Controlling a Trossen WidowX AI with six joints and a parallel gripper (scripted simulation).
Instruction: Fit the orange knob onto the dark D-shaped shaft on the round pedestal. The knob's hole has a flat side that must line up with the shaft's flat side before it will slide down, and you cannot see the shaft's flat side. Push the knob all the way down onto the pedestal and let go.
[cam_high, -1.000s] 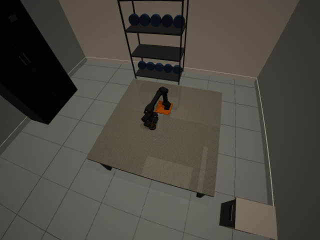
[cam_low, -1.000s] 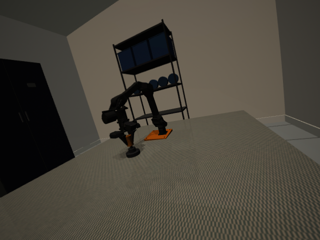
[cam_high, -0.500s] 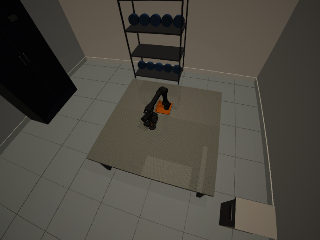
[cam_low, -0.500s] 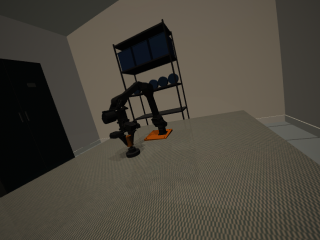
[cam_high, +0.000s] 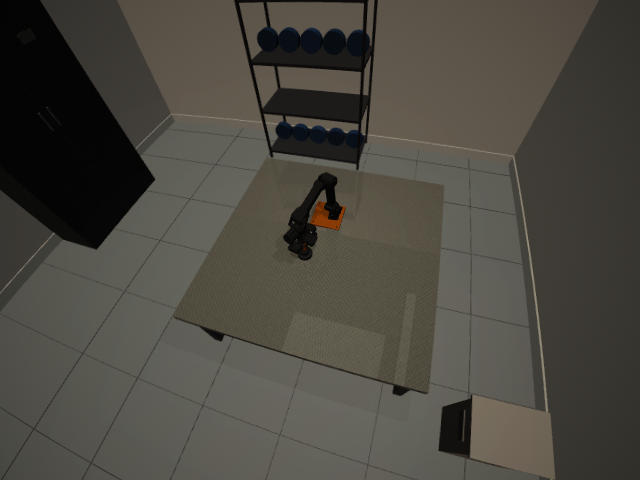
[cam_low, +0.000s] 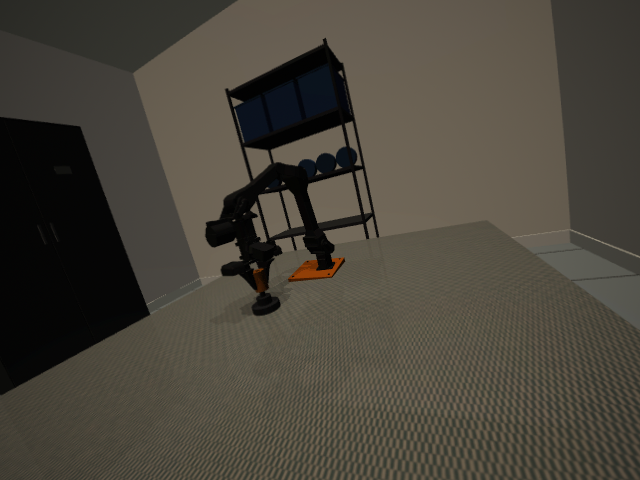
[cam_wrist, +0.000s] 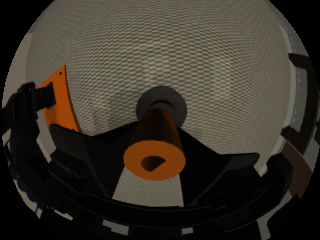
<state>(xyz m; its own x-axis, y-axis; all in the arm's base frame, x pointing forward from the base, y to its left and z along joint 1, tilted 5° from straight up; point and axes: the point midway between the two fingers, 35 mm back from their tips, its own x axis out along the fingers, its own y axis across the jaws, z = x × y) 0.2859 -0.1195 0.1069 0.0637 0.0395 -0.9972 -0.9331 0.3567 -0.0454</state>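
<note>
The orange knob is 2 cm above my gripper tip. Round my gripper tip: pedestal: 4 cm below.
</note>
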